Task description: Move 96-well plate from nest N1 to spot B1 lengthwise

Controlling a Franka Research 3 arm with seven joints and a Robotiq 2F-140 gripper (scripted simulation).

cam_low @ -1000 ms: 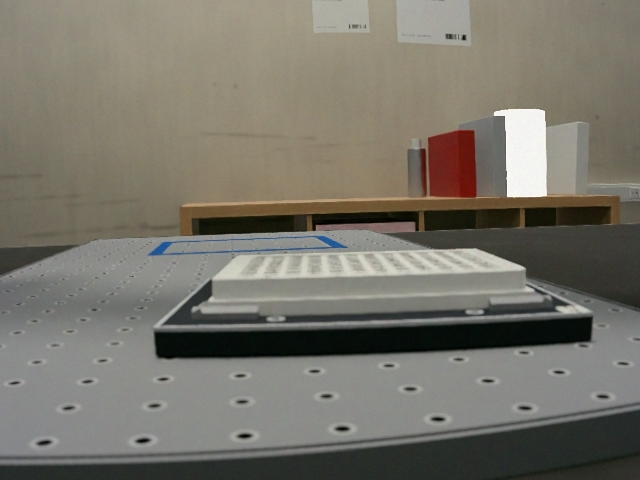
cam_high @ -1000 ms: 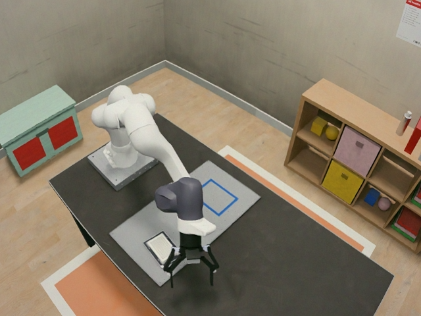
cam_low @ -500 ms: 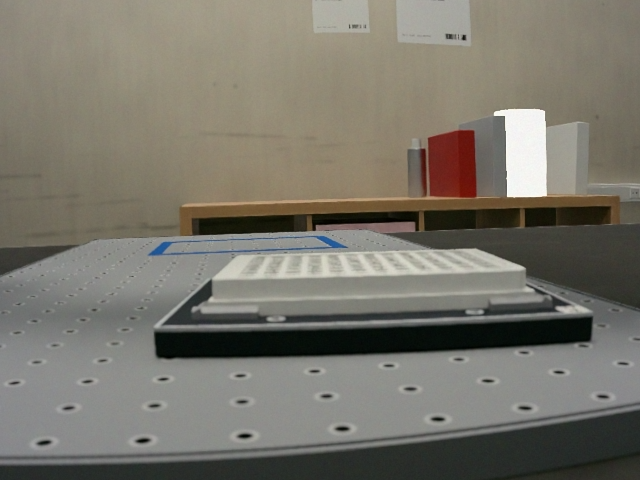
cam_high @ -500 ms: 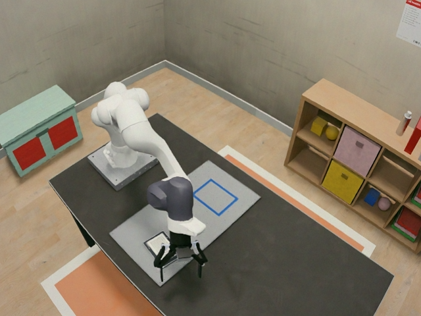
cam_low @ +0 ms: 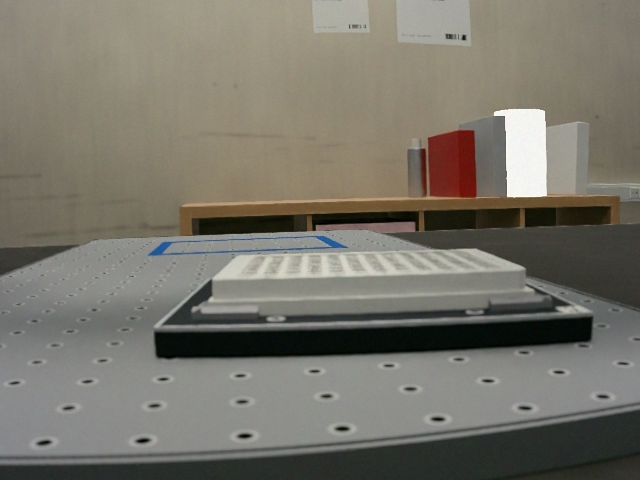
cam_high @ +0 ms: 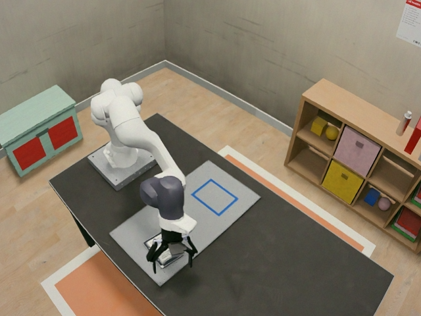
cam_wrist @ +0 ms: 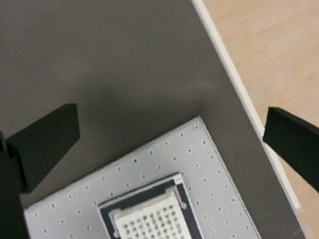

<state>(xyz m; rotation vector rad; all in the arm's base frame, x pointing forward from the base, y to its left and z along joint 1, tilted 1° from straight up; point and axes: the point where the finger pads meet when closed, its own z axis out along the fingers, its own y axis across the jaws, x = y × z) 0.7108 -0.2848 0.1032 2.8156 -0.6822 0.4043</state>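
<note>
Right now the white 96-well plate is 15 cm behind my hand, 13 cm below it and 7 cm to the left of it. Round my hand: dark plate nest (15 cm behind, 14 cm below, 7 cm to the left).
</note>
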